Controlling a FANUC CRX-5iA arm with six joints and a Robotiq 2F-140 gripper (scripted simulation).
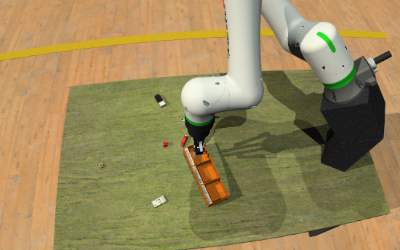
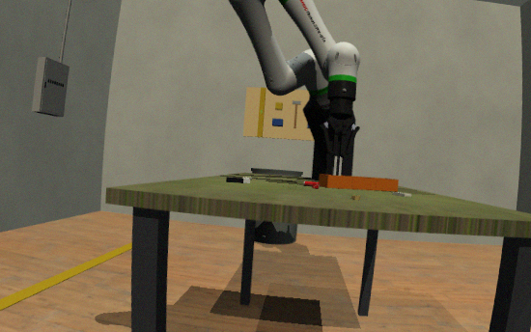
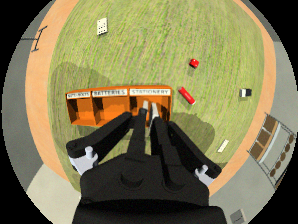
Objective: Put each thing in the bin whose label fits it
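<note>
Now: hand 80 mm to the right of the orange bin, 50 mm above it and 20 mm past it. Also, from my hand: black-and-white block: 290 mm to the right, 120 mm ahead, 60 mm below; then red cylinder: 80 mm to the right, 60 mm below, 40 mm ahead; then small red cube: 120 mm ahead, 70 mm to the right, 60 mm below.
</note>
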